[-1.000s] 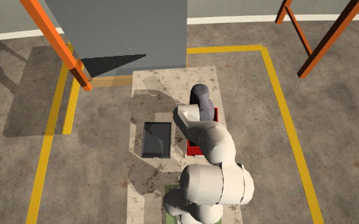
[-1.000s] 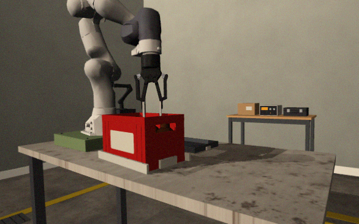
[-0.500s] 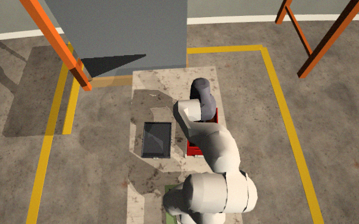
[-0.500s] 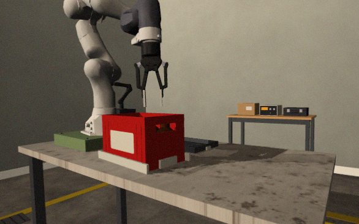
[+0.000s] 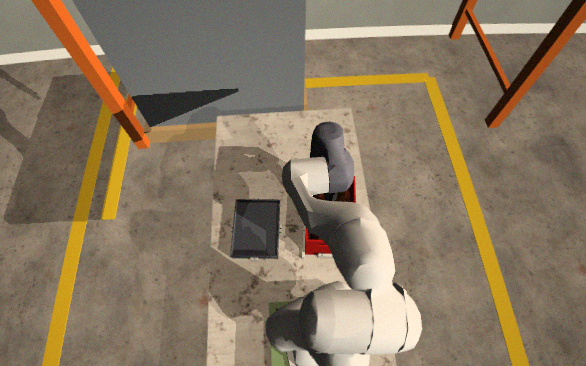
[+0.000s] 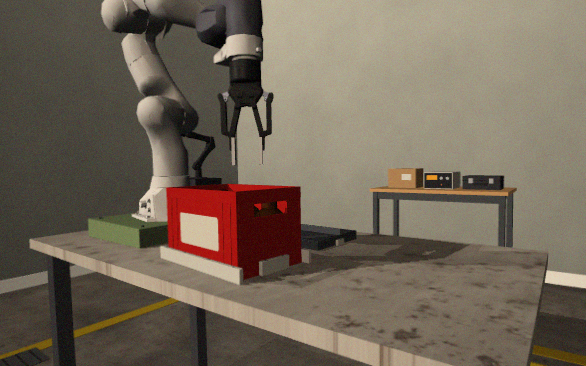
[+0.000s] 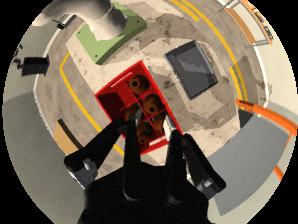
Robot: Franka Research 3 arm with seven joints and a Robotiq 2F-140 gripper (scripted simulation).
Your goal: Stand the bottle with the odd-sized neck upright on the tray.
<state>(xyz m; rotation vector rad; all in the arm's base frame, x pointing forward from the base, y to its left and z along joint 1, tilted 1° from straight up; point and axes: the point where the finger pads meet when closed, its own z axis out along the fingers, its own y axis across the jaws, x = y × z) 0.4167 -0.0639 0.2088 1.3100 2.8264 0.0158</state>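
My hand is 1 cm past the brown bottle, 9 cm to the left of it and 17 cm above it. Round my hand: dark tray 2 cm behind, 25 cm to the left, 24 cm below; then red crate 1 cm behind, 5 cm to the right, 17 cm below.
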